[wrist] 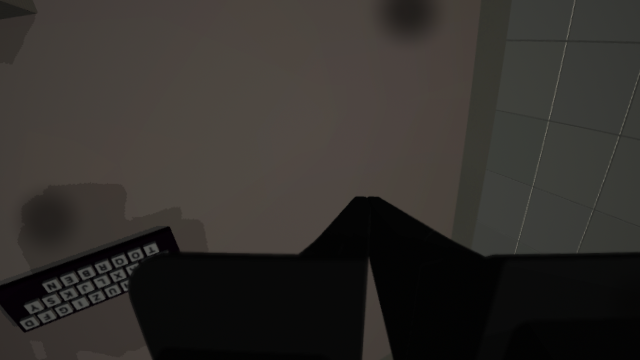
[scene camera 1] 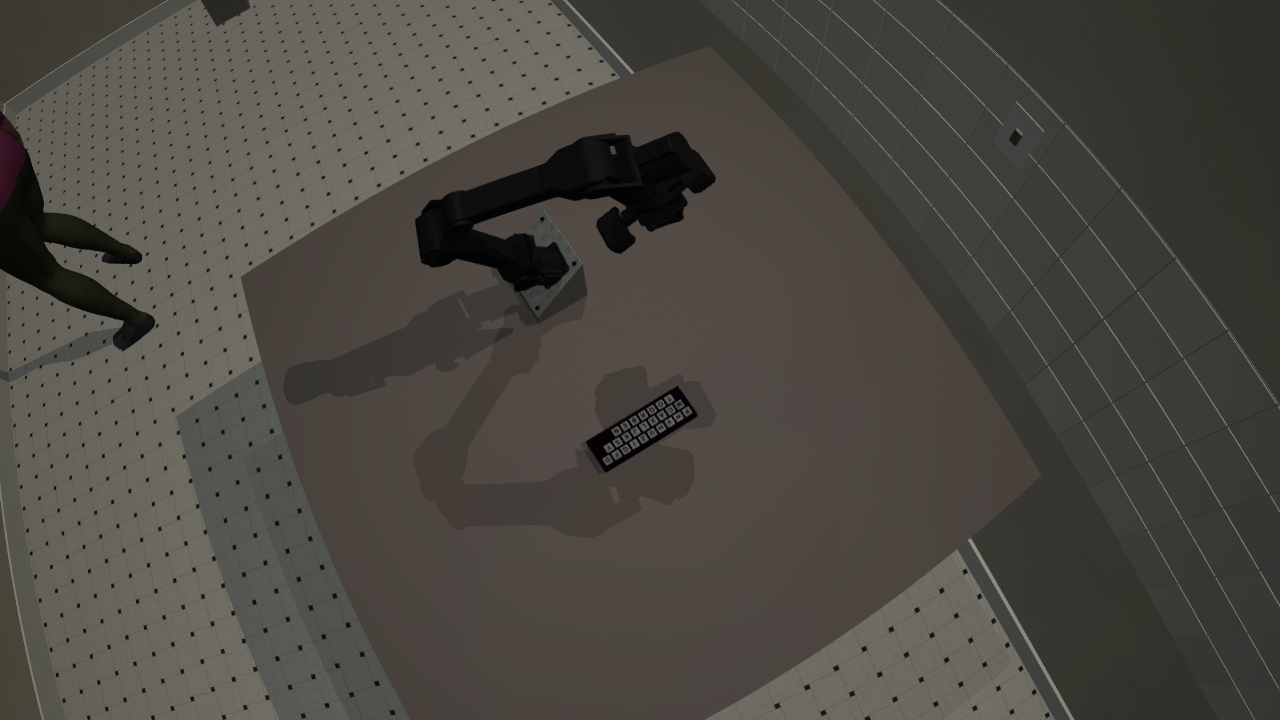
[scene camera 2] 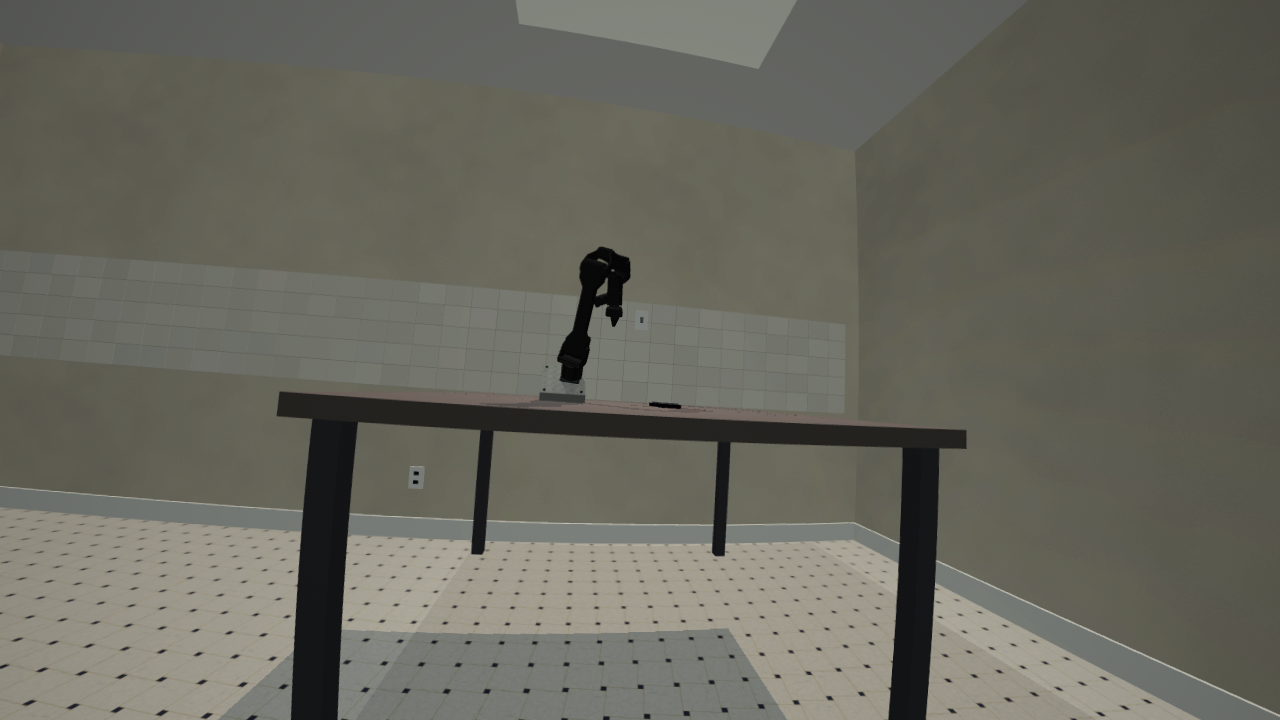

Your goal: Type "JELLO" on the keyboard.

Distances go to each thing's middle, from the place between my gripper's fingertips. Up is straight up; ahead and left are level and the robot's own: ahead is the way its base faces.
Labels:
My hand is 290 mm above the black keyboard (scene camera 1: 651, 423), 190 mm short of it and 170 mm to the left of it.

